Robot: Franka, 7 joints.
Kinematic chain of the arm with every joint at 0, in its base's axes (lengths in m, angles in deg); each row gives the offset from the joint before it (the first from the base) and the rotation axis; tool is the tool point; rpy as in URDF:
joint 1: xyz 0 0 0.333 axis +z
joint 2: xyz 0 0 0 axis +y
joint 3: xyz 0 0 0.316 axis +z
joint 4: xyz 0.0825 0 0 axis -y
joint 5: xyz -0.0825 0 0.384 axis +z
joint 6: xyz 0 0 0 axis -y
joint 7: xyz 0.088 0 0 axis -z
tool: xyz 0 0 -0.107 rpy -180 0 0
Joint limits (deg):
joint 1: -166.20..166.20
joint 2: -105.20..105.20
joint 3: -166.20..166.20
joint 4: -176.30..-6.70
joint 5: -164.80..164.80
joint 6: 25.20..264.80
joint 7: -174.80..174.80
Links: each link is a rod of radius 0.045 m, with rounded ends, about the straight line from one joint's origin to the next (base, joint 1, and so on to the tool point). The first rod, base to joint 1, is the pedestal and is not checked.
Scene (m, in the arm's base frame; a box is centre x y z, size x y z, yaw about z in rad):
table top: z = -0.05
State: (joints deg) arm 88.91 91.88 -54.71 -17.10 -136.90 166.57 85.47
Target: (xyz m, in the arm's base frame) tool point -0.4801 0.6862 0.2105
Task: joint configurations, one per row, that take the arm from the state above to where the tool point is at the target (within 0.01 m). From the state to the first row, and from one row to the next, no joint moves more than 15 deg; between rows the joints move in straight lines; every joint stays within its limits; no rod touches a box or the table.
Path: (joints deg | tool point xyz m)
1: 101.99 93.62 -54.33 -13.63 -136.62 155.35 85.47 | -0.0664 0.8286 0.1738
2: 115.07 95.36 -53.95 -10.17 -136.34 144.12 85.47 | -0.2836 0.7880 0.1911
3: 128.15 97.09 -53.56 -6.70 -136.06 132.90 85.47 | -0.4801 0.6862 0.2106

